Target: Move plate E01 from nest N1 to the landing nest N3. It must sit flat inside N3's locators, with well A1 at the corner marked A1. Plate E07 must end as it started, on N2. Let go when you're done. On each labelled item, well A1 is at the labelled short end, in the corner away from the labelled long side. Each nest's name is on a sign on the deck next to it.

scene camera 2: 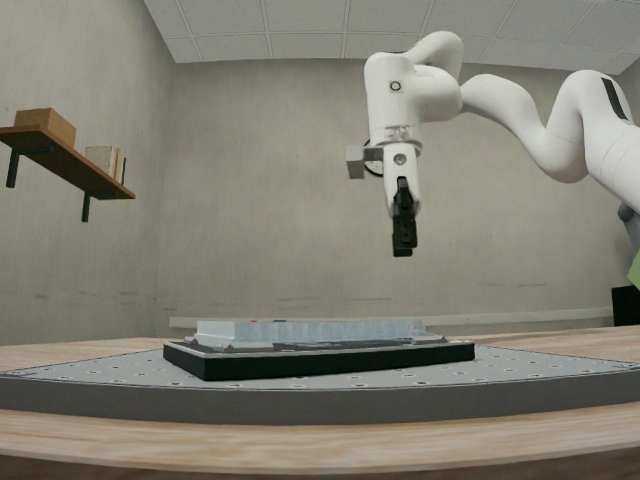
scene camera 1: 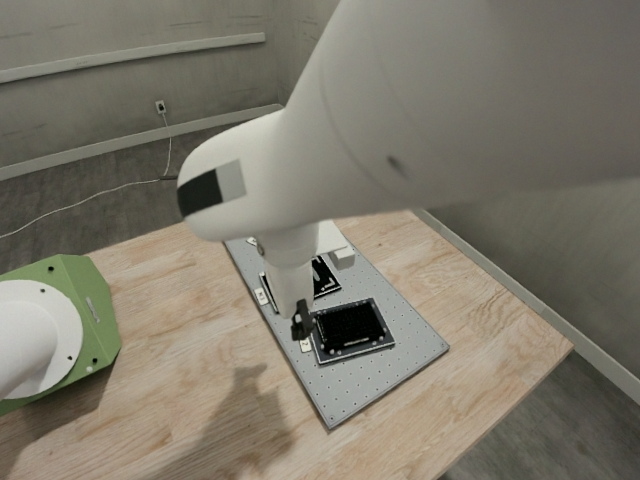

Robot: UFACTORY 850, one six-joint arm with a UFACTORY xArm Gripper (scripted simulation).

Labels:
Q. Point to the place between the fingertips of my gripper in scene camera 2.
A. At 405, 253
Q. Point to a nest N1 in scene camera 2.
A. At 238, 368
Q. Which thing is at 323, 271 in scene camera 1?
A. A nest N3.

